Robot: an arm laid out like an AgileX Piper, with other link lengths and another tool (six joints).
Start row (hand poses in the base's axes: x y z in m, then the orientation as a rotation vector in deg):
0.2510, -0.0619, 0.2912, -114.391, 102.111, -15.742
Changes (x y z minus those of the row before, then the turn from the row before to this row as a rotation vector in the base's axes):
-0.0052, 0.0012, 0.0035, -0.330, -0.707, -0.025
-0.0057, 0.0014, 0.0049, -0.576, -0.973, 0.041
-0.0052, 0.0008, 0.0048, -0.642, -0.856, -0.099
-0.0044, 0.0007, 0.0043, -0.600, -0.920, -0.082
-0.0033, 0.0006, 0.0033, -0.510, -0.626, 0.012
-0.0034, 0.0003, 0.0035, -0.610, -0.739, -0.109
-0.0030, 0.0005, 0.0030, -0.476, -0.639, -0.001
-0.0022, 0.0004, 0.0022, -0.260, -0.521, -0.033
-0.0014, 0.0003, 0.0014, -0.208, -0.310, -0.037
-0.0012, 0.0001, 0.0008, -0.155, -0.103, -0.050
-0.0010, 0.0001, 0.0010, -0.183, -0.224, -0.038
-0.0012, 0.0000, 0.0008, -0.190, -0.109, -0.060
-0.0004, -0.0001, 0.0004, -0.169, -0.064, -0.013
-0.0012, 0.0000, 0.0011, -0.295, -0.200, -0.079
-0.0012, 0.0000, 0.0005, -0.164, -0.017, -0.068
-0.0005, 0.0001, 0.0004, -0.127, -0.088, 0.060
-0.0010, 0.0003, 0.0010, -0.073, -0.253, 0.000
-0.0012, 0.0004, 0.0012, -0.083, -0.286, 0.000
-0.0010, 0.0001, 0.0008, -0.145, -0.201, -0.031
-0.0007, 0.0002, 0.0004, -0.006, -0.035, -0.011
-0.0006, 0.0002, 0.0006, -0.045, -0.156, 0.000
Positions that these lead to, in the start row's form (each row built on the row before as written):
0.2458, -0.0607, 0.2947, -114.258, 101.769, -16.733
0.2401, -0.0593, 0.2996, -114.214, 101.237, -18.183
0.2349, -0.0585, 0.3044, -114.149, 100.928, -19.627
0.2305, -0.0578, 0.3087, -114.028, 100.547, -21.083
0.2272, -0.0572, 0.3120, -114.065, 100.227, -22.146
0.2238, -0.0569, 0.3155, -114.009, 99.975, -23.447
0.2208, -0.0564, 0.3185, -113.994, 99.647, -24.491
0.2186, -0.0560, 0.3207, -113.864, 99.396, -25.230
0.2172, -0.0557, 0.3221, -113.809, 99.270, -25.725
0.2160, -0.0556, 0.3229, -113.821, 99.277, -25.984
0.2150, -0.0555, 0.3239, -113.794, 99.201, -26.377
0.2138, -0.0555, 0.3247, -113.818, 99.218, -26.678
0.2134, -0.0556, 0.3251, -113.889, 99.209, -26.902
0.2122, -0.0556, 0.3262, -113.919, 99.200, -27.394
0.2110, -0.0556, 0.3267, -113.970, 99.277, -27.589
0.2105, -0.0555, 0.3271, -114.054, 99.171, -27.771
0.2095, -0.0552, 0.3281, -113.960, 99.025, -28.072
0.2083, -0.0548, 0.3293, -113.853, 98.860, -28.412
0.2073, -0.0547, 0.3301, -113.814, 98.784, -28.744
0.2066, -0.0545, 0.3305, -113.790, 98.775, -28.785
0.2060, -0.0543, 0.3311, -113.731, 98.685, -28.970

